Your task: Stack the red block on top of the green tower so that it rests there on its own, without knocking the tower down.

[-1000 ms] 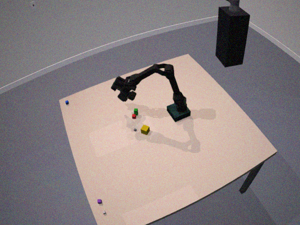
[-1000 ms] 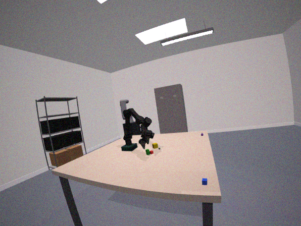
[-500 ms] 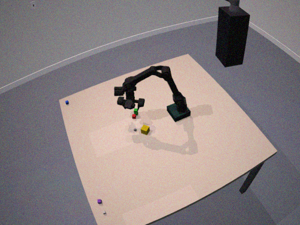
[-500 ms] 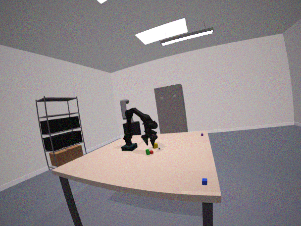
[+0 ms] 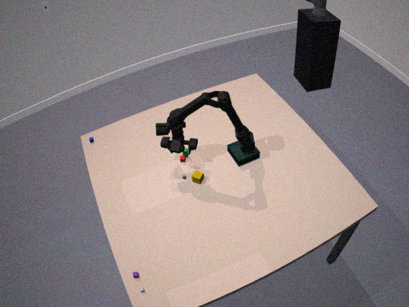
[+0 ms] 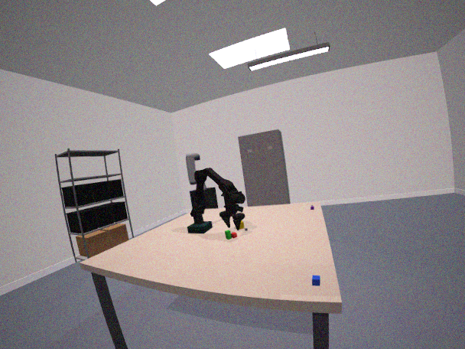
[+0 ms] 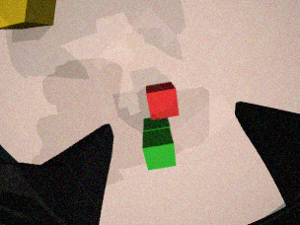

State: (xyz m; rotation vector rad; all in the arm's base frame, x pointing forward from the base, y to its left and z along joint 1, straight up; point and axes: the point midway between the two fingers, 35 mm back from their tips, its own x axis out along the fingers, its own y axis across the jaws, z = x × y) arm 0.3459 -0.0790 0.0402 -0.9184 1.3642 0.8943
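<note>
The red block is 40 mm below my gripper tip. Round my gripper tip: yellow cube (50 mm behind, 160 mm to the left, 30 mm below); then grey block (10 mm ahead, 120 mm to the left, 50 mm below); then blue block (520 mm ahead, 330 mm to the right, 40 mm below).
</note>
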